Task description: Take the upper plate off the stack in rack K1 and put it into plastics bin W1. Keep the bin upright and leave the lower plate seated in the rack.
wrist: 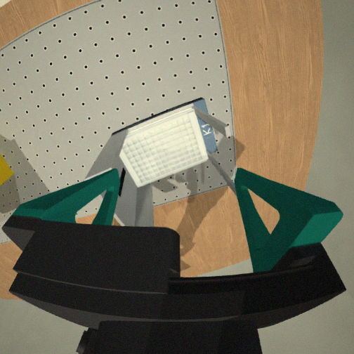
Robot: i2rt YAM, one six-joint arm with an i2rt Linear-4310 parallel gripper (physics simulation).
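A white multi-well plate [165,147] lies in rack K1 [134,204], in the middle of the wrist view. The rack has grey side walls and posts and a blue label reading K1. The plate is the top one; a lower plate cannot be made out beneath it. My gripper [176,174] is open, its two green fingers wide apart, left and right below the plate in the view. Nothing is between the fingertips. The left finger overlaps the view of the rack's left wall. A yellow piece [4,170], probably bin W1, shows in part at the left edge.
The rack stands on a grey perforated board [150,45] near its right edge. A wooden table top [275,75] surrounds the board. The yellow piece stands left of the rack, with a shadow beside it. Grey floor [340,125] shows at the far right.
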